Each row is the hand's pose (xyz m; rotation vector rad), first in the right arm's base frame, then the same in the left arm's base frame.
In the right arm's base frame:
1: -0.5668 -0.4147 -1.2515 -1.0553 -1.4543 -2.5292
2: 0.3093 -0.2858 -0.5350 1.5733 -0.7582 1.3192
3: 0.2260 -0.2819 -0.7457 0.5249 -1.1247 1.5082
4: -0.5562 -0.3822 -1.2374 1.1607 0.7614 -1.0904
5: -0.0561 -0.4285 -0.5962 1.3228 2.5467 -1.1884
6: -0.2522 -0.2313 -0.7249 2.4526 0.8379 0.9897
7: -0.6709 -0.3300 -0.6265 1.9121 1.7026 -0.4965
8: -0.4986 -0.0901 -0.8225 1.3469 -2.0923 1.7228
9: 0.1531 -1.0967 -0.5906 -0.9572 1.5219 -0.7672
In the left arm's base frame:
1: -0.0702 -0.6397 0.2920 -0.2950 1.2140 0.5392
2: 0.1049 0.3518 0.8247 -1.0242 -0.7164 1.3702
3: 0.1044 0.1252 0.8271 -2.0773 -0.5559 1.1976
4: -0.0372 -0.6233 0.2949 0.5242 -1.6669 -0.8152
5: -0.0570 0.1600 0.5170 1.6203 -0.1684 -0.9613
6: 0.1295 -0.0371 0.3747 0.3212 -0.2200 0.8056
7: 0.0088 -0.1021 -0.0447 1.0084 -0.5910 -0.3209
8: 0.2575 -0.2233 0.1769 -1.3022 -0.4112 2.5717
9: -0.7132 0.2575 0.7411 -0.1864 -0.2715 -2.6662

